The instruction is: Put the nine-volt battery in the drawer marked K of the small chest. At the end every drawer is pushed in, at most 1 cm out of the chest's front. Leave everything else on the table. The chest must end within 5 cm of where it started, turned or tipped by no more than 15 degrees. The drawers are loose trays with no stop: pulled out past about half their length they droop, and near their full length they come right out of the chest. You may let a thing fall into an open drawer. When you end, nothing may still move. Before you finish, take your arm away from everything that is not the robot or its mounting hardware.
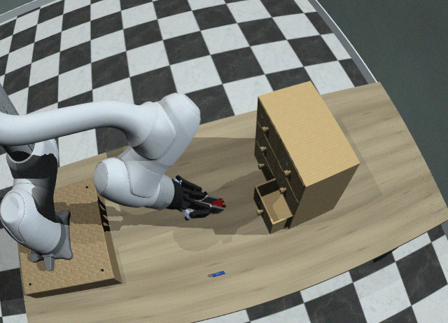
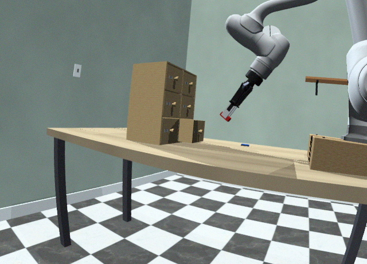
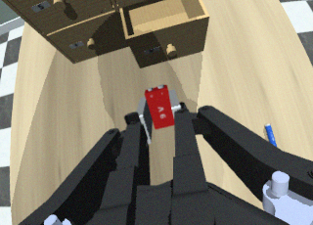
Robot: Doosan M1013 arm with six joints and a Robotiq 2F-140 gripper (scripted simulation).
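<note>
My hand is 23 cm short of the drawer and 13 cm above it. Round my hand: small blue object 18 cm to the right, 16 cm below, 2 cm behind; then red nine-volt battery 2 cm below, 2 cm ahead.
</note>
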